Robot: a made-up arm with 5 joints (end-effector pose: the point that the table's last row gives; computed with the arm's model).
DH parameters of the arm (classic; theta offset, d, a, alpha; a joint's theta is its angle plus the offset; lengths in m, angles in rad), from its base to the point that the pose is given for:
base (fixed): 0 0.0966 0 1.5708
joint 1: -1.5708 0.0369 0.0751 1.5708
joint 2: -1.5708 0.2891 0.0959 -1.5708
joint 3: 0 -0.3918 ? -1.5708
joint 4: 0 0.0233 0.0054 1.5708
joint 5: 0.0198 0 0.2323 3.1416
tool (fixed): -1.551 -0.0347 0 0
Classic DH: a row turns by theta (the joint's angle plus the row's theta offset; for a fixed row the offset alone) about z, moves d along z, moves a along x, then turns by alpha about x.
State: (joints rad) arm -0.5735 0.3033 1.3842 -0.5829 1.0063
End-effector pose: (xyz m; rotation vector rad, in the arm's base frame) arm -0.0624 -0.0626 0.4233 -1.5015 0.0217 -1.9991
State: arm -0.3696 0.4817 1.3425 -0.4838 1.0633
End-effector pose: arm -0.1133 -0.0030 0.4136 -1.2443 -0.3396 -2.1511
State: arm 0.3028 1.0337 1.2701 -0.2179 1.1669
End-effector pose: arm -0.2562 0.1882 0.2338 -0.3918 -1.3838 -2.3953
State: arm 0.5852 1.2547 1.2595 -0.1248 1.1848
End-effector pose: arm -0.2518 0.2526 0.1145 -0.0617 -1.7876 -2.4078
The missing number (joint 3, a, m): -0.0673
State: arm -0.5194 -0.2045 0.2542 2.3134 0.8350
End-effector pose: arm 0.0947 -0.2406 0.5327 2.3583 0.9580 -1.1570
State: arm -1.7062 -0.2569 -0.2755 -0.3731 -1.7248
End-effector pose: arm 0.3260 -0.1890 0.5164 1.5153 1.0914 1.5631
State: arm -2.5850 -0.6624 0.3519 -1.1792 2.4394
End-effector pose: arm 0.3056 -0.4626 -0.0406 -2.6064 0.4573 -0.1271
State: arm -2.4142 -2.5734 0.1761 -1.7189 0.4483
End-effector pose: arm -0.0359 -0.0888 0.4171 -0.0211 2.5475 -1.1847
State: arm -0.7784 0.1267 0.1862 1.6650 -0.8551
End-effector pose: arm 0.0111 0.1091 0.7407 1.4109 -0.1538 -0.0047
